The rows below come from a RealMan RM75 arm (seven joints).
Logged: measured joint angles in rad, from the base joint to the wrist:
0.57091 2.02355 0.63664 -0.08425 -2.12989 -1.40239 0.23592
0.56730 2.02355 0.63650 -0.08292 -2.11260 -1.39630 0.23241
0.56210 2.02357 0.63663 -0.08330 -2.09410 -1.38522 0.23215
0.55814 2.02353 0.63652 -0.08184 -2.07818 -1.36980 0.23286
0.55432 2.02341 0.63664 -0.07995 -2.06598 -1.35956 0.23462
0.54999 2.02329 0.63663 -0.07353 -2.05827 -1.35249 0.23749
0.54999 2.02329 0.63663 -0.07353 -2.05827 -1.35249 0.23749
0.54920 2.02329 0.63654 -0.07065 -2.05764 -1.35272 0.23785
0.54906 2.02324 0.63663 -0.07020 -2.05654 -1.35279 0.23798
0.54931 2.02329 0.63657 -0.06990 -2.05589 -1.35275 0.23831
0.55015 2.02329 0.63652 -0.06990 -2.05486 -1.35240 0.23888
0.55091 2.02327 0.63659 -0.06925 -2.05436 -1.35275 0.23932
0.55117 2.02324 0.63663 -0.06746 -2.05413 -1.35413 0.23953
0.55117 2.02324 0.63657 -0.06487 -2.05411 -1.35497 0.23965
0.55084 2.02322 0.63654 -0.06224 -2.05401 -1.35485 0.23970
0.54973 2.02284 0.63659 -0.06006 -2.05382 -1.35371 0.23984
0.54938 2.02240 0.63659 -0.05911 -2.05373 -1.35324 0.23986
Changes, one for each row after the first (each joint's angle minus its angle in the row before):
-0.00361 0.00000 -0.00014 0.00133 0.01729 0.00609 -0.00351
-0.00520 0.00002 0.00013 -0.00038 0.01850 0.01108 -0.00026
-0.00396 -0.00004 -0.00011 0.00146 0.01592 0.01542 0.00071
-0.00382 -0.00012 0.00012 0.00189 0.01220 0.01024 0.00176
-0.00433 -0.00012 -0.00001 0.00642 0.00771 0.00707 0.00287
0.00000 0.00000 0.00000 0.00000 0.00000 0.00000 0.00000
-0.00079 0.00000 -0.00009 0.00288 0.00063 -0.00023 0.00036
-0.00014 -0.00005 0.00009 0.00045 0.00110 -0.00007 0.00013
0.00025 0.00005 -0.00006 0.00030 0.00065 0.00004 0.00033
0.00084 0.00000 -0.00005 0.00000 0.00103 0.00035 0.00057
0.00076 -0.00002 0.00007 0.00065 0.00050 -0.00035 0.00044
0.00026 -0.00003 0.00004 0.00179 0.00023 -0.00138 0.00021
0.00000 0.00000 -0.00006 0.00259 0.00002 -0.00084 0.00012
-0.00033 -0.00002 -0.00003 0.00263 0.00010 0.00012 0.00005
-0.00111 -0.00038 0.00005 0.00218 0.00019 0.00114 0.00014
-0.00035 -0.00044 0.00000 0.00095 0.00009 0.00047 0.00002

